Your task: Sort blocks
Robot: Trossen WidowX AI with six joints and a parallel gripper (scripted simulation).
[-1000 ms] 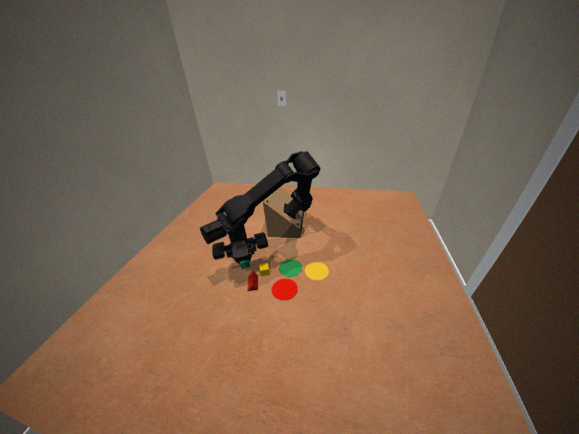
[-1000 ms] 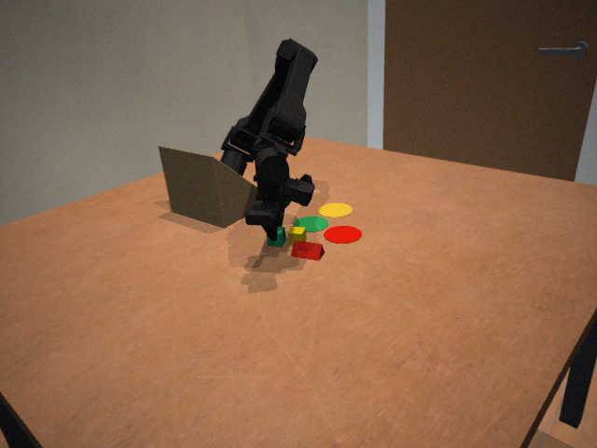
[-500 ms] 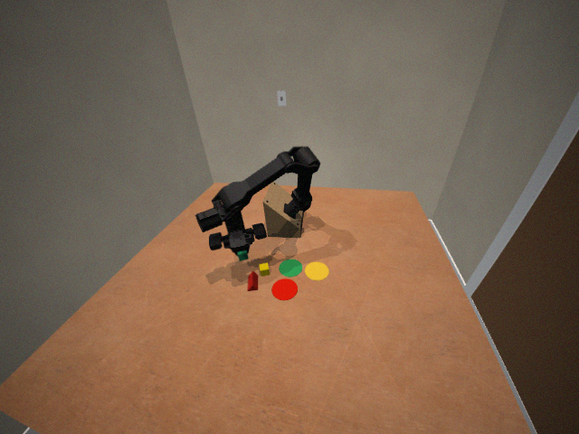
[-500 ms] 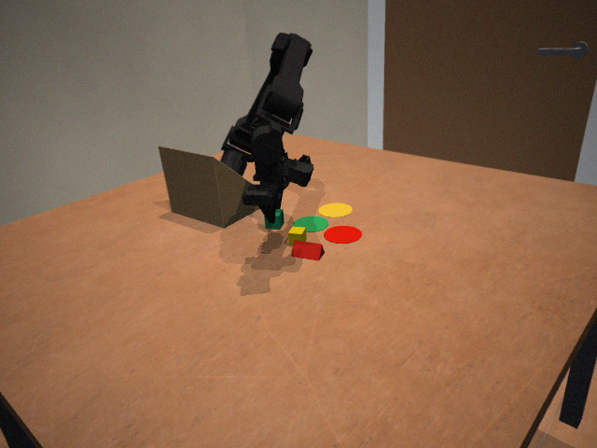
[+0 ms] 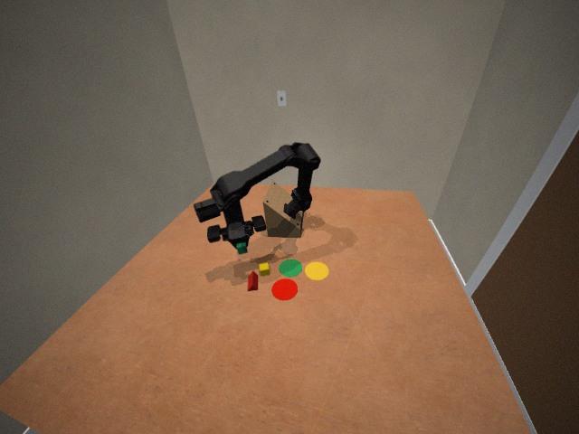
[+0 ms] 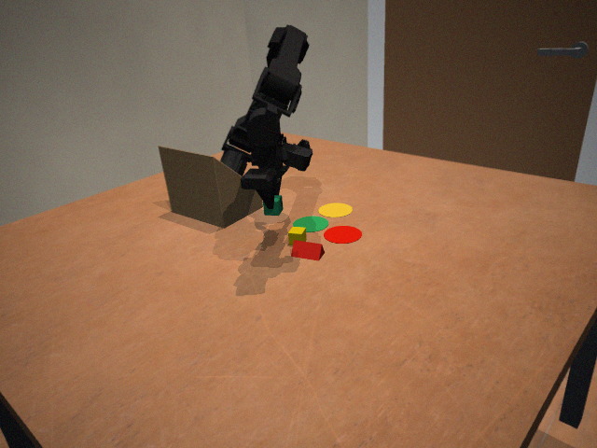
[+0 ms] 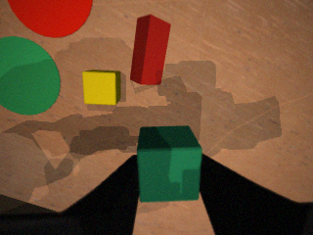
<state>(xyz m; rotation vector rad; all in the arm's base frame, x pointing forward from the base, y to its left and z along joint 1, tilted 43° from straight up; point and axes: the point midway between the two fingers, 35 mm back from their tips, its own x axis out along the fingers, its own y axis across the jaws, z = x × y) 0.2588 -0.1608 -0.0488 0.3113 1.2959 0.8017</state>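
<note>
My gripper is now 20 mm past the green circle, 160 mm to the right of it and 160 mm above it. Also, from my hand: yellow cube 10 mm ahead, 70 mm to the left, 140 mm below; then green block 30 mm below; then red block 60 mm ahead, 30 mm to the left, 150 mm below.
</note>
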